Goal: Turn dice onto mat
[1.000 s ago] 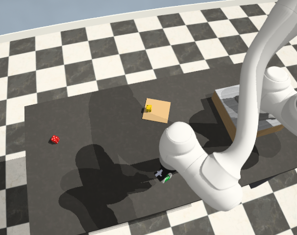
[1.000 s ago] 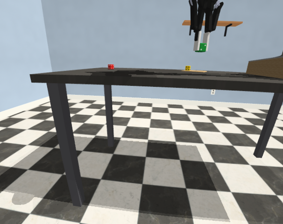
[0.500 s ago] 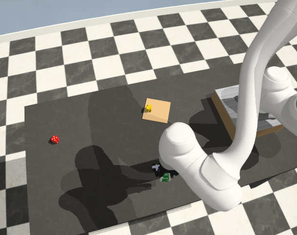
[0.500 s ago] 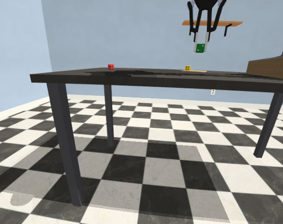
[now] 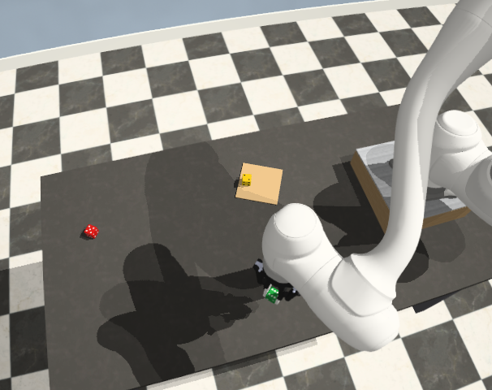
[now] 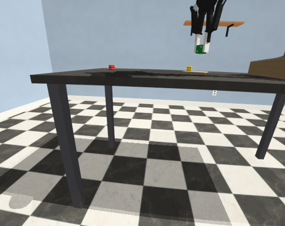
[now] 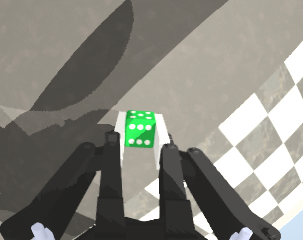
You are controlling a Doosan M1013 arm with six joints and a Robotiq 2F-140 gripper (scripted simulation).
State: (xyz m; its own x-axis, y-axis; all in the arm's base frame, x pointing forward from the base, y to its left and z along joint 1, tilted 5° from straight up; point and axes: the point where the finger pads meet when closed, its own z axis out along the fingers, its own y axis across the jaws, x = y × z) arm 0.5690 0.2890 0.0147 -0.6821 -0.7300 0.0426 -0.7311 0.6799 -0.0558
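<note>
Right now my hand is 20 mm above the green die. Also, from my hand: tan mat: 410 mm to the right, 120 mm below, 50 mm behind; then yellow die: 420 mm to the right, 110 mm below, 10 mm behind; then red die: 510 mm ahead, 310 mm to the right, 110 mm below.
</note>
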